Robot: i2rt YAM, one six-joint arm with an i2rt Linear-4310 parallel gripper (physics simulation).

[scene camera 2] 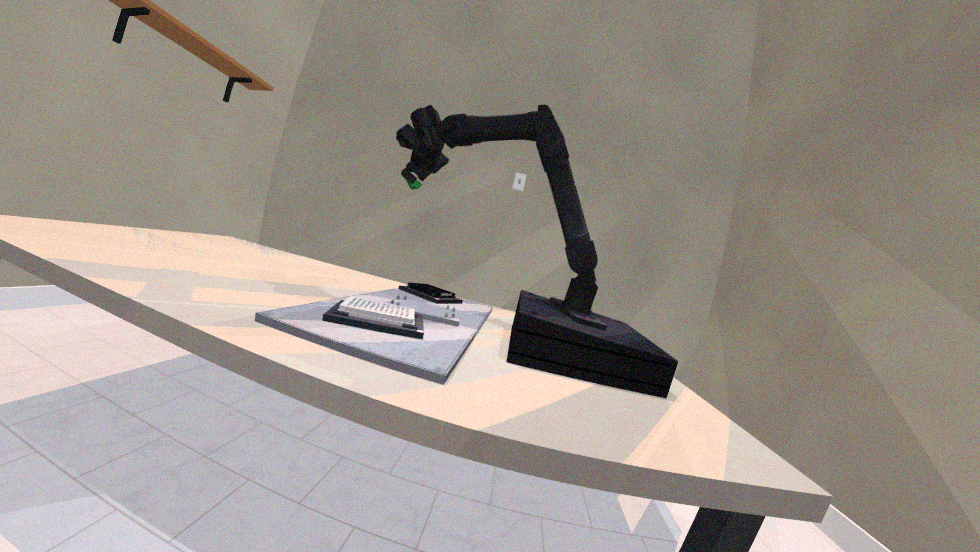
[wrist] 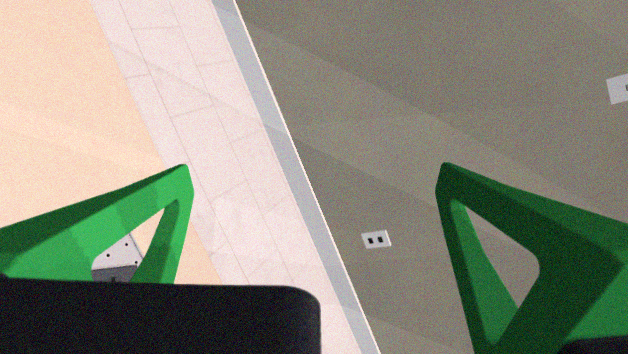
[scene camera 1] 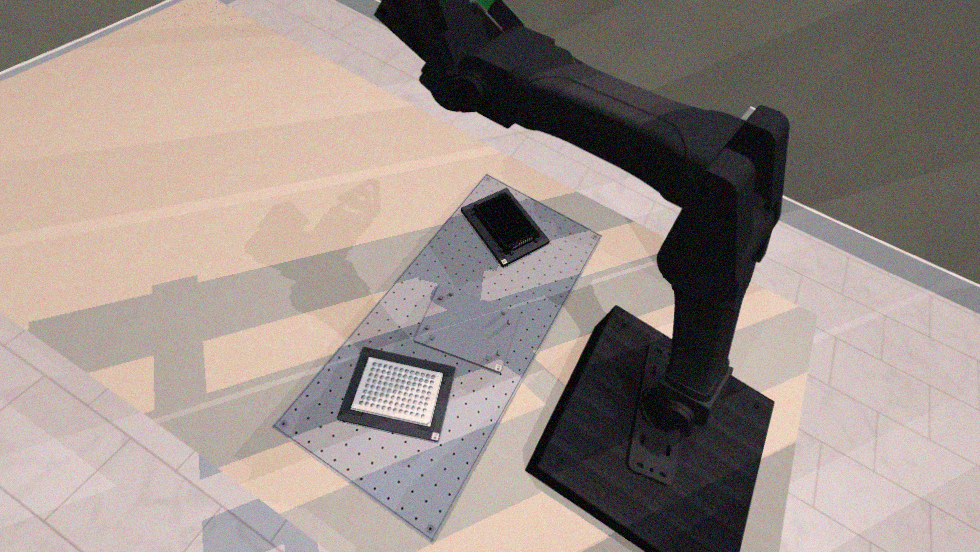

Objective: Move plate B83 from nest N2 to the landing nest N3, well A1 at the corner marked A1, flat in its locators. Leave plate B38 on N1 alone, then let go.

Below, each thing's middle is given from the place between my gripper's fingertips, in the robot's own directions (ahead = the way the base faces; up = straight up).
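Labels:
There's the black plate (scene camera 1: 509, 227), 330 mm below my hand, 30 mm to the left of it and 110 mm behind it. The nest (scene camera 2: 435, 313) is 340 mm below my hand, 120 mm behind it and 280 mm to the left of it. And the white well plate (scene camera 1: 387, 389) is far below my hand, a little behind it and far to the left of it. Going by their middles, of the things named here the black plate is the nearest to my hand.

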